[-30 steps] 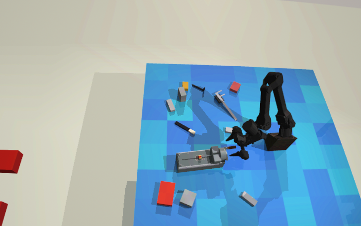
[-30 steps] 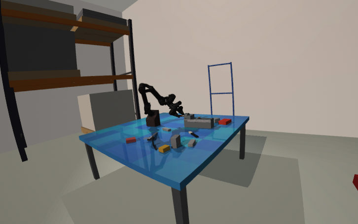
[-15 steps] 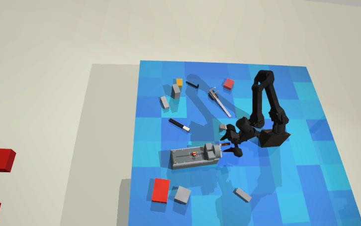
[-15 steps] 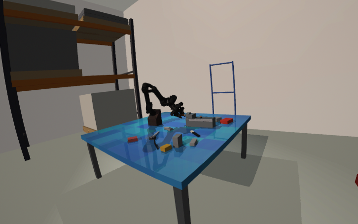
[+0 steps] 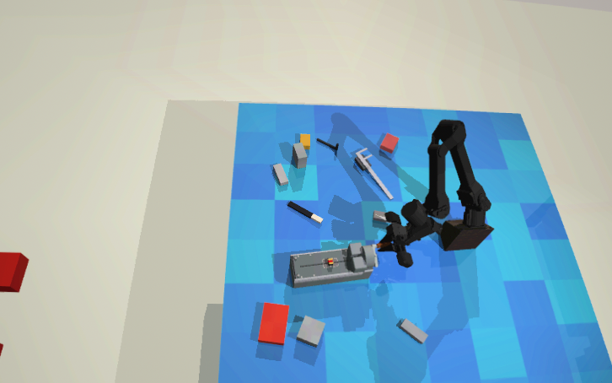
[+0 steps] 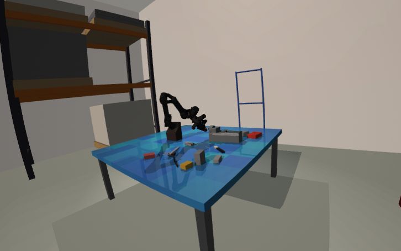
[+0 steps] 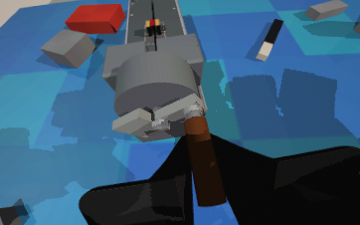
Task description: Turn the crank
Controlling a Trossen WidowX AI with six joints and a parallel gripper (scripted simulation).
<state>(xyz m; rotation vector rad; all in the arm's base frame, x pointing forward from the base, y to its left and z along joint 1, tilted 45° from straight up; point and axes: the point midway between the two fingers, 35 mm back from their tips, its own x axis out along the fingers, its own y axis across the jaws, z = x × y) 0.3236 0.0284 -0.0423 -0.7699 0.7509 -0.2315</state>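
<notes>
My gripper tip is 2 cm below the brown crank handle and 2 cm past it. The rest, counted from my gripper tip: red block: 50 cm to the right, 15 cm behind, 7 cm below; red pointer: 16 cm ahead, 4 cm to the left; black key: 49 cm to the right, 9 cm ahead, 7 cm below.
</notes>
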